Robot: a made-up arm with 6 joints.
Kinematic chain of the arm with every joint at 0, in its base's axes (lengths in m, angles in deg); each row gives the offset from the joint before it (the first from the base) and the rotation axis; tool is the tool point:
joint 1: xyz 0 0 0.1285 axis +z
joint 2: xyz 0 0 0 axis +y
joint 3: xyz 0 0 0.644 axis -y
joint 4: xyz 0 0 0 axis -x
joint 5: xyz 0.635 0 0 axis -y
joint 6: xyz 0 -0.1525 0 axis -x
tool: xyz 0 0 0
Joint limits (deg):
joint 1: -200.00..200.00
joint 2: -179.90..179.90
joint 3: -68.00..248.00
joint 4: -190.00..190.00
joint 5: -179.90..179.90
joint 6: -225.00..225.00
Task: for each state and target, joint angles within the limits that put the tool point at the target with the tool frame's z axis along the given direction. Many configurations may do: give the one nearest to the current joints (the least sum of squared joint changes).
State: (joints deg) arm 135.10 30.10 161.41 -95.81 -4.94 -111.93
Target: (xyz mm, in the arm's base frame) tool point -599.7 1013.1 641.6 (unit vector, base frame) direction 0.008 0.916 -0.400
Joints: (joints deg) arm 121.40 74.53 119.49 -83.97 -34.19 -61.54
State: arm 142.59 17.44 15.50 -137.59 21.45 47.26
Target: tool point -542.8 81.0 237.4 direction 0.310 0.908 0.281
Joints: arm 161.12 13.73 -29.08 -130.46 17.74 51.25
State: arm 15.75 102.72 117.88 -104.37 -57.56 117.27
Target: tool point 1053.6 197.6 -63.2 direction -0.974 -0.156 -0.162
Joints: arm 7.98 133.22 168.54 -108.90 -82.16 155.12
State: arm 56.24 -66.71 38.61 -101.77 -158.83 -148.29
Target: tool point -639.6 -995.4 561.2 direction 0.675 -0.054 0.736
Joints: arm 59.24 -83.64 75.72 -105.44 -178.55 -142.88
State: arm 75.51 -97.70 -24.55 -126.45 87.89 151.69
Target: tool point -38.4 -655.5 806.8 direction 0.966 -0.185 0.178
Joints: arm 99.23 -86.34 8.24 -159.78 94.71 101.84
